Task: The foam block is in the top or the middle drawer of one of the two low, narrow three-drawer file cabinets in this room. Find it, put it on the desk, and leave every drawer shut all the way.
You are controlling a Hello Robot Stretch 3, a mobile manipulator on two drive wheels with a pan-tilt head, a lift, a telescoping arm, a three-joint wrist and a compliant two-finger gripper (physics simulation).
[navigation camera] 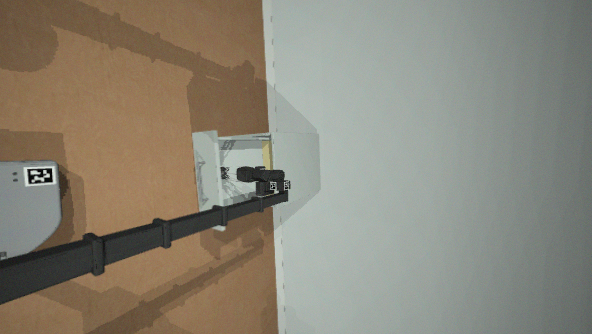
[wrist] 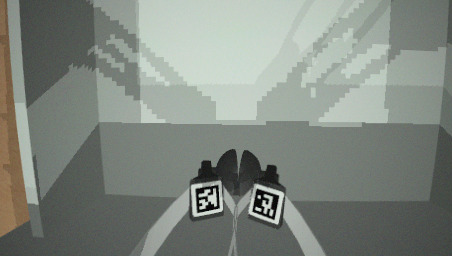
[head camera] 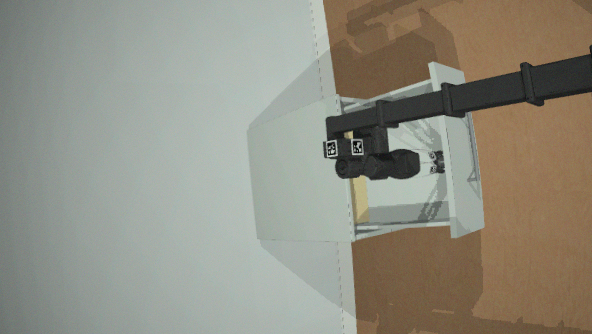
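Observation:
A low pale grey-green file cabinet (head camera: 295,190) (navigation camera: 300,155) stands against the wall, with one drawer (head camera: 466,200) (navigation camera: 206,150) (wrist: 350,165) pulled out. Its level cannot be told for certain. The drawer's visible floor shows bare. A pale yellow strip (head camera: 360,200) (navigation camera: 266,150) runs across its back end, partly behind the wrist; whether it is foam or a panel cannot be told. My gripper (head camera: 440,162) (navigation camera: 225,173) (wrist: 238,168) points toward the front panel, over the drawer's interior close to the panel's inner face. Its fingertips are together, holding nothing. The desk does not show.
The dark telescoping arm (head camera: 490,92) (navigation camera: 130,237) crosses over one side of the drawer and its front panel. The pale wall (head camera: 125,165) (navigation camera: 450,165) rises behind the cabinet. My grey base (navigation camera: 27,210) is on the brown floor (head camera: 535,225) (navigation camera: 125,115) in front of the drawer.

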